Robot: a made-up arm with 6 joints. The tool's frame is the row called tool.
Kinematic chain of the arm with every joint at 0, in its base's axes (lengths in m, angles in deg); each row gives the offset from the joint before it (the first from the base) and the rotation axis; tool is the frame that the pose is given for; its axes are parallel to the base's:
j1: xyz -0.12 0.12 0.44 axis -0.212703 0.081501 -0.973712
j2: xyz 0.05 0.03 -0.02 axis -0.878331 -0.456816 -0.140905
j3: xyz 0.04 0 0.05 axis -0.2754 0.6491 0.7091
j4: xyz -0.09 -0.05 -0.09 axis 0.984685 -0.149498 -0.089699
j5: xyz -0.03 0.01 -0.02 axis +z
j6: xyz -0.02 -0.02 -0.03 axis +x
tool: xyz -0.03 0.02 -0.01
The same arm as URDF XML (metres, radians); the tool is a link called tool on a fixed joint. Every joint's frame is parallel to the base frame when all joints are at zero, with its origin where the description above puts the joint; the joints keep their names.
<robot name="arm">
<joint name="j1" type="continuous"><parent link="base_link"/><child link="link1"/><origin xyz="-0.1200 0.1200 0.4400"/><axis xyz="-0.212703 0.081501 -0.973712"/></joint>
<joint name="j2" type="continuous"><parent link="link1"/><child link="link2"/><origin xyz="0.0500 0.0300 -0.0200"/><axis xyz="-0.878331 -0.456816 -0.140905"/></joint>
<joint name="j3" type="continuous"><parent link="link2"/><child link="link3"/><origin xyz="0.0400 0.0000 0.0500"/><axis xyz="-0.2754 0.6491 0.7091"/></joint>
<joint name="j4" type="continuous"><parent link="link3"/><child link="link4"/><origin xyz="-0.0900 -0.0500 -0.0900"/><axis xyz="0.984685 -0.149498 -0.089699"/></joint>
<joint name="j5" type="continuous"><parent link="link4"/><child link="link5"/><origin xyz="-0.0300 0.0100 -0.0200"/><axis xyz="0 0 1"/></joint>
<joint name="j6" type="continuous"><parent link="link5"/><child link="link6"/><origin xyz="-0.0200 -0.0200 -0.0300"/><axis xyz="1 0 0"/></joint>
<joint name="tool_fixed" type="fixed"><parent link="link6"/><child link="tool"/><origin xyz="-0.0300 0.0200 -0.0100"/></joint>
<link name="base_link"/>
<link name="link1"/>
<link name="link2"/>
<link name="link3"/>
<link name="link4"/>
<link name="link5"/>
<link name="link6"/>
<link name="tool"/>
</robot>

